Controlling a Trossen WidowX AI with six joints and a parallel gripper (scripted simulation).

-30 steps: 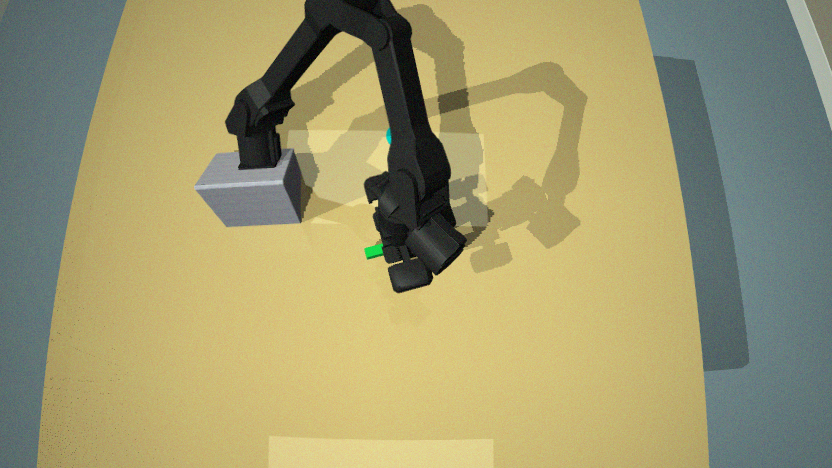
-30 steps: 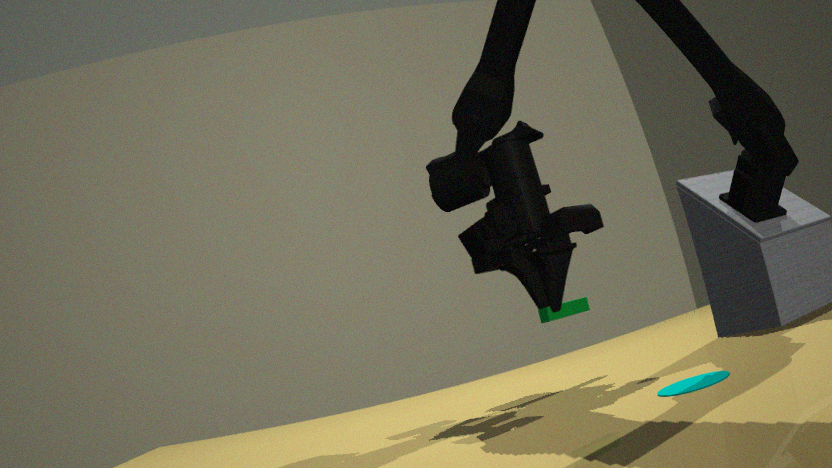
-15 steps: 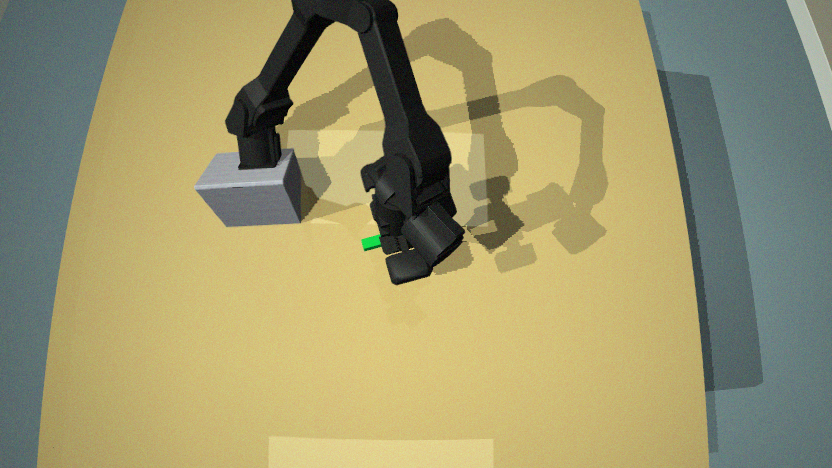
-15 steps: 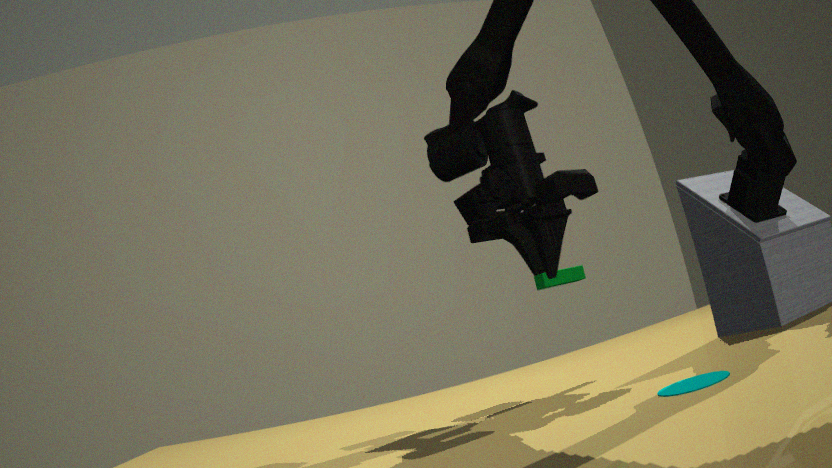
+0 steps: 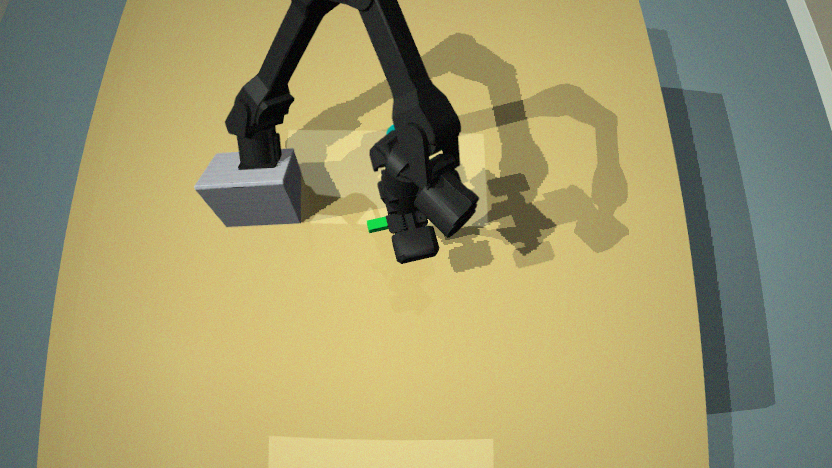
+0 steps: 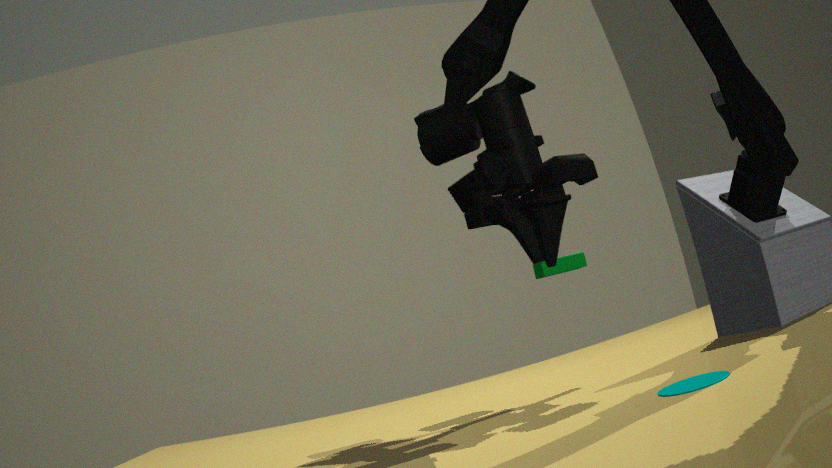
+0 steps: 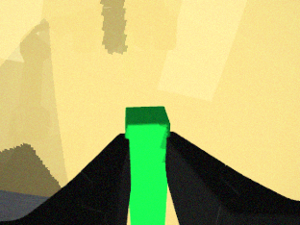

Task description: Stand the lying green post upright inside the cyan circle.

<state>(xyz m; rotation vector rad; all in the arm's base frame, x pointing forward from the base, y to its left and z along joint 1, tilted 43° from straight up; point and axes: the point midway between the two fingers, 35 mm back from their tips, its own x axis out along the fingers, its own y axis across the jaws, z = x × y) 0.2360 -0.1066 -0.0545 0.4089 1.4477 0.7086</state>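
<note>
The cyan circle lies 20 mm ahead of my gripper tip, 230 mm to the left of it and 140 mm below it. Also, from my gripper tip: green post (20 mm behind).
</note>
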